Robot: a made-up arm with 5 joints.
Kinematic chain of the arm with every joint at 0, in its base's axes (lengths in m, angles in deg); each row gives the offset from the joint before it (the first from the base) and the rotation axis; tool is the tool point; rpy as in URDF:
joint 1: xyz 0.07 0 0.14 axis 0.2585 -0.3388 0.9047
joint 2: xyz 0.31 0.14 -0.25 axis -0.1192 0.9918 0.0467
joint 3: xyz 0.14 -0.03 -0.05 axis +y
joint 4: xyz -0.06 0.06 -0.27 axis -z
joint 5: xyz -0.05 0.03 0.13 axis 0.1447 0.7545 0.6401
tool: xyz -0.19 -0.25 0 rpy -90 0 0
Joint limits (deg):
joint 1: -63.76..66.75
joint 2: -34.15..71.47
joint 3: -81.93..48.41
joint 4: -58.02..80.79
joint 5: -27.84..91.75
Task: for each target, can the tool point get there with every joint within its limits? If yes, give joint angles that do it. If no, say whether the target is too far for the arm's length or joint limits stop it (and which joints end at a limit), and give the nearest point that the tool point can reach.
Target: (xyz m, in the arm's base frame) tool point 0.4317 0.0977 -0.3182
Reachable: yes | joints 30.33 51.48 -57.21 17.07 69.75
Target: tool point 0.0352 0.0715 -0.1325
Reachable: yes | joints -36.27 50.94 -12.95 35.13 0.28
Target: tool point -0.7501 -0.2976 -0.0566
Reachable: no: joint limits stop it (at a limit: joint 1, joint 2, joint 5) | nearest point -0.2391 -0.2058 -0.2323 | short by 0.548 m
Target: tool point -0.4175 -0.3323 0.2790
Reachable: no: joint limits stop it (at a limit: joint 1, joint 2, joint 5) | nearest point -0.1056 -0.2197 -0.0274 | short by 0.451 m
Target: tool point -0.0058 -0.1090 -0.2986
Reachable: yes | joints -46.95 32.77 -23.92 61.47 71.62
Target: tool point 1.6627 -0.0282 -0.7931
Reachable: no: too far | nearest point 0.8636 0.0134 -0.4117 | short by 0.886 m
